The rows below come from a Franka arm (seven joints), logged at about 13 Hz.
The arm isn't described. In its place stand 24 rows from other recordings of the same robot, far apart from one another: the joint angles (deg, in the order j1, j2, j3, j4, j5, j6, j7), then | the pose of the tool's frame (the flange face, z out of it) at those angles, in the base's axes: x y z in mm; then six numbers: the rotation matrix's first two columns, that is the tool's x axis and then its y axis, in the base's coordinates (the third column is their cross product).
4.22 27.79 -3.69 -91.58 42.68 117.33 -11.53 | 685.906 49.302 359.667 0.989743 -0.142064 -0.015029 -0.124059 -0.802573 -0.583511
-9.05 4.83 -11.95 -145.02 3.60 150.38 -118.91 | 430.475 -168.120 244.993 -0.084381 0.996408 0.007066 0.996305 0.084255 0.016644
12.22 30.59 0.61 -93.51 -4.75 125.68 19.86 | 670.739 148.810 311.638 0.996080 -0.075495 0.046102 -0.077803 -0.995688 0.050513
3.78 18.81 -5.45 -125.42 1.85 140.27 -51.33 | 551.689 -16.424 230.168 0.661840 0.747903 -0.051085 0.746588 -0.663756 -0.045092
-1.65 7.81 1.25 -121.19 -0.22 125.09 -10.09 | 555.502 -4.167 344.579 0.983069 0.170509 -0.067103 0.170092 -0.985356 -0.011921
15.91 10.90 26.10 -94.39 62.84 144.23 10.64 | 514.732 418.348 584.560 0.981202 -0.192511 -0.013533 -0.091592 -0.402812 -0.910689
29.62 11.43 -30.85 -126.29 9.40 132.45 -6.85 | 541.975 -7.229 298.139 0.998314 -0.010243 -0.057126 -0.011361 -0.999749 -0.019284
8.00 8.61 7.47 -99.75 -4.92 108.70 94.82 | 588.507 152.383 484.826 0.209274 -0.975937 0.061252 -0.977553 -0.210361 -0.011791
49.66 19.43 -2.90 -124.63 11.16 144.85 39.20 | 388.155 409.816 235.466 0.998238 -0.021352 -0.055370 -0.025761 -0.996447 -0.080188
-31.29 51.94 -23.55 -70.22 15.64 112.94 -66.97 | 505.097 -546.665 241.367 0.968911 0.221699 -0.109823 0.217133 -0.974752 -0.052073
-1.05 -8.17 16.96 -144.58 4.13 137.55 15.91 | 434.349 122.822 328.275 0.998392 -0.055422 0.011913 -0.055283 -0.998403 -0.011660
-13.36 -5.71 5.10 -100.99 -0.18 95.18 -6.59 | 523.302 -74.174 595.086 0.999564 -0.029325 -0.003500 -0.029282 -0.999503 0.011648
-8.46 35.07 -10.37 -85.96 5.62 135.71 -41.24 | 701.542 -212.076 341.313 0.907203 0.377449 0.185781 0.344162 -0.919847 0.188239
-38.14 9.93 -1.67 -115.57 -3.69 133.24 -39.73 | 458.890 -383.300 380.119 0.996834 0.044517 0.065874 0.035704 -0.990950 0.129400
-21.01 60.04 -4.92 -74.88 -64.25 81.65 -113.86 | 556.412 -374.990 129.177 -0.606093 0.729658 -0.316624 0.310276 -0.149643 -0.938795
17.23 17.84 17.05 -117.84 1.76 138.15 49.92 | 494.796 331.755 296.161 0.951567 -0.303203 -0.050869 -0.307125 -0.944982 -0.112623
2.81 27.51 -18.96 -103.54 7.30 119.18 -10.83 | 609.154 -155.568 276.488 0.972911 -0.142587 -0.181969 -0.141608 -0.989751 0.018427
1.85 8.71 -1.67 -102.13 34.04 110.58 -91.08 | 609.214 41.512 476.910 0.177728 0.835137 0.520537 0.982769 -0.177921 -0.050097
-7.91 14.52 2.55 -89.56 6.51 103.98 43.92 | 637.359 -53.162 498.437 0.630627 -0.771266 -0.086361 -0.776001 -0.624993 -0.084892
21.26 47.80 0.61 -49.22 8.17 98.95 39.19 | 713.209 296.748 416.172 0.946630 -0.314787 -0.069282 -0.321552 -0.937138 -0.135564
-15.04 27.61 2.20 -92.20 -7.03 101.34 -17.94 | 624.526 -156.115 326.676 0.935851 0.125821 -0.329169 0.128566 -0.991609 -0.013509
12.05 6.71 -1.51 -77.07 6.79 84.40 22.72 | 568.220 120.680 655.556 0.979847 -0.196902 -0.033601 -0.199442 -0.973712 -0.110037
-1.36 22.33 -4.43 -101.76 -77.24 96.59 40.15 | 619.574 -152.200 376.975 0.982454 -0.147672 0.113921 -0.142466 -0.199990 0.969385
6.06 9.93 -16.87 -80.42 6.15 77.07 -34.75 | 574.420 -80.584 589.813 0.893705 0.422853 -0.149955 0.397224 -0.901134 -0.173694
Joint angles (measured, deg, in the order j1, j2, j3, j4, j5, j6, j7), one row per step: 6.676 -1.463 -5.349 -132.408 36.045 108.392 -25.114; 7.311 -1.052 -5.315 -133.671 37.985 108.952 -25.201; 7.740 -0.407 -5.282 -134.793 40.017 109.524 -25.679; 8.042 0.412 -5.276 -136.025 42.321 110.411 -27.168; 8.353 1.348 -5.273 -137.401 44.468 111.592 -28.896; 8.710 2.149 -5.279 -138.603 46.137 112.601 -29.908; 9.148 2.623 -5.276 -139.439 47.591 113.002 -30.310; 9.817 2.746 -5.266 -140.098 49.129 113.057 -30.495; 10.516 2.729 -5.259 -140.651 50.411 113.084 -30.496; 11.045 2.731 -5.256 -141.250 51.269 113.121 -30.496; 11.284 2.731 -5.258 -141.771 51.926 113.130 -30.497
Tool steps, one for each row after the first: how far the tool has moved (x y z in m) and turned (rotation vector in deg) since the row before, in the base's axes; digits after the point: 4 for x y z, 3 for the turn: -0.0055 0.0066 -0.0106 1.171 1.213 -0.806; -0.0048 0.0048 -0.0114 1.252 1.086 -0.835; -0.0049 0.0031 -0.0131 1.497 0.527 -0.641; -0.0058 0.0023 -0.0148 1.192 0.401 -0.569; -0.0058 0.0022 -0.0127 0.678 0.660 -0.669; -0.0048 0.0035 -0.0080 0.686 0.805 -0.599; -0.0044 0.0059 -0.0041 0.892 0.680 -0.441; -0.0039 0.0059 -0.0025 0.709 0.576 -0.333; -0.0042 0.0041 -0.0031 0.428 0.619 -0.179; -0.0034 0.0019 -0.0027 0.324 0.549 -0.302
